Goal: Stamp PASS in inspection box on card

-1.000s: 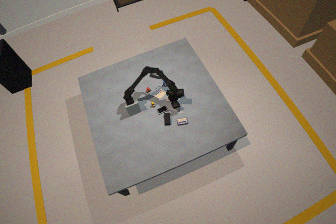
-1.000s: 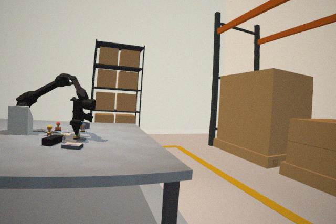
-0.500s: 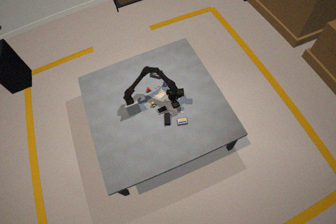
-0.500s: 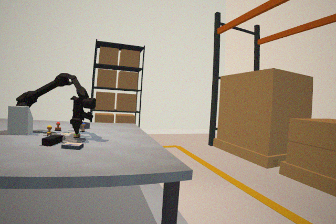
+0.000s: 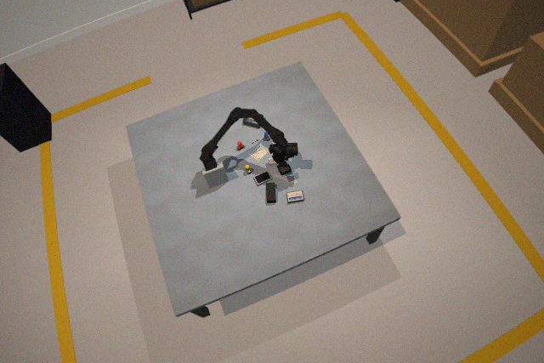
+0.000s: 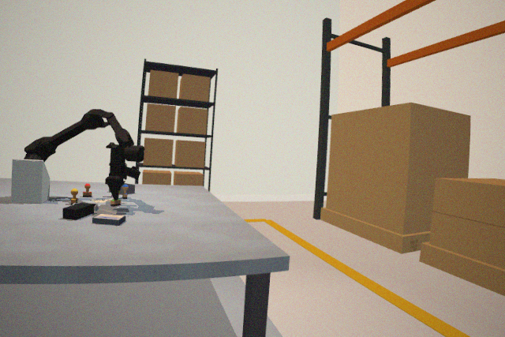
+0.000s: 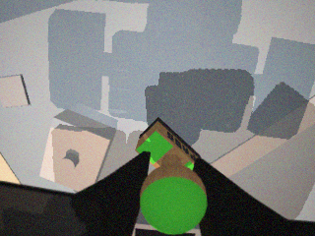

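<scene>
The ink pad lies 120 mm behind my gripper tip, 30 mm below it and 10 mm to the right of it. Also, from my gripper tip: black block: 120 mm to the right, 110 mm behind, 20 mm below; green-knobbed stamp: right at my gripper tip; card: 160 mm to the left, 70 mm behind, 40 mm below.
</scene>
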